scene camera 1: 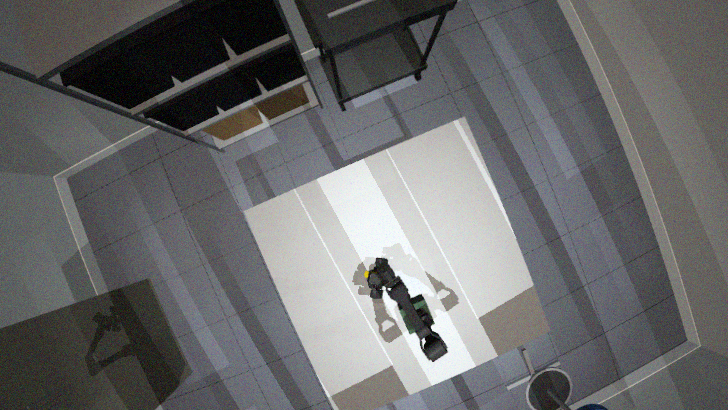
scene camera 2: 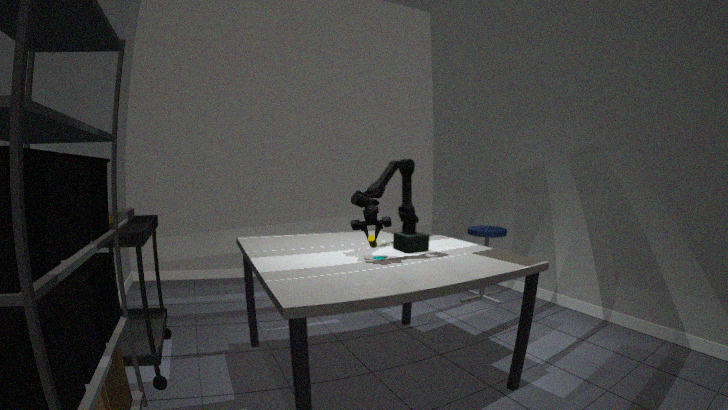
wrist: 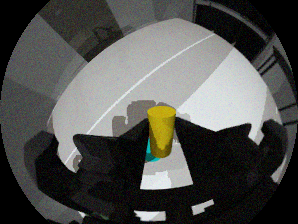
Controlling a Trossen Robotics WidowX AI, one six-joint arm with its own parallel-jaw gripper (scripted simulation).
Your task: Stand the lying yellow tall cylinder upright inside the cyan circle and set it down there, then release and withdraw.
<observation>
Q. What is the gripper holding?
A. A yellow tall cylinder.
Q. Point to a yellow tall cylinder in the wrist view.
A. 161,119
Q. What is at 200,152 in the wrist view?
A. The gripper.
</observation>
